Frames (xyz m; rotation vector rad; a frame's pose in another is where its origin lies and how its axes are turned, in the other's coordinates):
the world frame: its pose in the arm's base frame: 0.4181 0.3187 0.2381 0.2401 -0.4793 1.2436
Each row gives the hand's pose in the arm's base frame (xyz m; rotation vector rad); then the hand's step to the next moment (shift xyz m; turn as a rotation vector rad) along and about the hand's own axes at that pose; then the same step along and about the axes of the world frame.
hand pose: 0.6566 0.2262 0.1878 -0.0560 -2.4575 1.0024
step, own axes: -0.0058 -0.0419 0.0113 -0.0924 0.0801 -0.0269
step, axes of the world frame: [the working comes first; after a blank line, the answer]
step, axes of the arm's base frame: 0.0059 -0.0392 0.0186 0.0824 0.0562 -0.0756

-0.0230 -0.0194 0.0318 0.0316 -0.0542 -0.1084
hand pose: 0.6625 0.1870 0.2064 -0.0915 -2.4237 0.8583
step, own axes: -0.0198 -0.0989 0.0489 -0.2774 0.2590 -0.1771
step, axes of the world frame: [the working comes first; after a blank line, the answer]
step, axes of the arm's base frame: 0.0024 -0.1105 0.0184 0.2963 0.2375 -0.1767

-0.0844 -0.0384 0.0629 0.1886 -0.1914 -0.3212
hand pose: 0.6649 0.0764 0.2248 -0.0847 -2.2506 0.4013
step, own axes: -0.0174 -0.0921 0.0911 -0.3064 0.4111 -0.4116
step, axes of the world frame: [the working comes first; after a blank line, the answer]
step, axes of the arm's base frame: -0.0505 -0.1141 -0.0390 0.4808 0.4364 -0.1035

-0.1273 0.0153 0.0256 0.4360 -0.3097 -0.3824
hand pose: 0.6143 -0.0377 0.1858 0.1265 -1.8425 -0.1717
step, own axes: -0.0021 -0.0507 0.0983 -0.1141 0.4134 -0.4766
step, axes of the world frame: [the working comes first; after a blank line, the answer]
step, axes of the arm's base frame: -0.0941 -0.0443 -0.0377 0.4905 0.4015 0.0962

-0.0780 0.0782 0.0064 0.5034 -0.3462 -0.1945
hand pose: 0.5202 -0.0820 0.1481 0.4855 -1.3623 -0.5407
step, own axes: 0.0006 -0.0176 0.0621 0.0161 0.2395 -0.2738
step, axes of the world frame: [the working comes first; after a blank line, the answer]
step, axes of the arm's base frame: -0.0628 -0.0150 -0.0013 0.2920 0.1816 0.1198

-0.0284 0.0548 0.0190 0.2806 -0.2292 -0.0364
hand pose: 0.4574 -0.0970 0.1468 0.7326 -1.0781 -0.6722
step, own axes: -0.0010 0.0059 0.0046 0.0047 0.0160 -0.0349
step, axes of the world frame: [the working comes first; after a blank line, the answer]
step, axes of the arm's base frame: -0.0039 0.0034 0.0055 0.0362 0.0125 0.0051

0.0045 0.0043 0.0043 0.0217 -0.0308 -0.0088
